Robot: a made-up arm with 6 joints.
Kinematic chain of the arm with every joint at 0, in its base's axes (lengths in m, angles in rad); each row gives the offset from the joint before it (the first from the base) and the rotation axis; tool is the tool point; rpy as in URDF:
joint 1: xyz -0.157 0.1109 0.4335 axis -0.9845 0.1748 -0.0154
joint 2: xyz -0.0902 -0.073 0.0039 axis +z
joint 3: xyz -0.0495 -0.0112 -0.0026 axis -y
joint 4: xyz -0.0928 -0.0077 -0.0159 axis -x
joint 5: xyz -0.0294 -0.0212 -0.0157 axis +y
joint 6: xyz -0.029 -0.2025 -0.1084 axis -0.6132 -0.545 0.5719
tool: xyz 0.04 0.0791 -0.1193 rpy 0 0 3.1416
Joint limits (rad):
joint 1: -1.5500..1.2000
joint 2: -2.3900..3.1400
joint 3: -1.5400..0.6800
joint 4: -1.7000..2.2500
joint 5: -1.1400..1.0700
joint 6: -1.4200..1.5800
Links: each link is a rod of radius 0.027 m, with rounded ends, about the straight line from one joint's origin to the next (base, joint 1, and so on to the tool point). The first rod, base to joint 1, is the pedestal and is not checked.
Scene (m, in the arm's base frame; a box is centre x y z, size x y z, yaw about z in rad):
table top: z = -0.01
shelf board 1: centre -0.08 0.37 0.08 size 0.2 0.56 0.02 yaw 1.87
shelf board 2: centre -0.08 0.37 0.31 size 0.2 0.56 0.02 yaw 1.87
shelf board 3: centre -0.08 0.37 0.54 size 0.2 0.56 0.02 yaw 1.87
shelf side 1: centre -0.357 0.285 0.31 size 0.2 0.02 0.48 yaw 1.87
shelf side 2: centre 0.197 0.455 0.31 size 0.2 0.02 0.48 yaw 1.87
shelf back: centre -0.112 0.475 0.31 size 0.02 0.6 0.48 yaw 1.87
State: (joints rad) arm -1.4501 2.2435 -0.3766 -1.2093 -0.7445 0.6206
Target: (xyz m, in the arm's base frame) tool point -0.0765 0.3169 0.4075
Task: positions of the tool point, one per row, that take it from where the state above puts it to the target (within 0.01 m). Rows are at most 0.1 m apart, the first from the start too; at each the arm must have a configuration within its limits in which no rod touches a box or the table.
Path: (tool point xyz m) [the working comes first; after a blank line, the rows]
Joints at the target: -1.5500 2.3909 -0.5671 -0.5797 -1.0764 0.8196
Straight joint move there: touches shelf board 2.

1: -0.1226 0.2962 0.1635
2: -0.0535 0.2488 0.1518
3: 0.0138 0.2061 0.1740
4: 0.0701 0.1801 0.2250
5: 0.1086 0.1767 0.2934
6: 0.0759 0.1837 0.2836
7: 0.0423 0.1981 0.2948
8: 0.0124 0.2065 0.3257
9: -0.0112 0.1971 0.3679
10: -0.0293 0.1638 0.4075
11: -0.0462 0.2293 0.4066
12: -0.0651 0.2805 0.4072
13: -0.0765 0.3169 0.4075

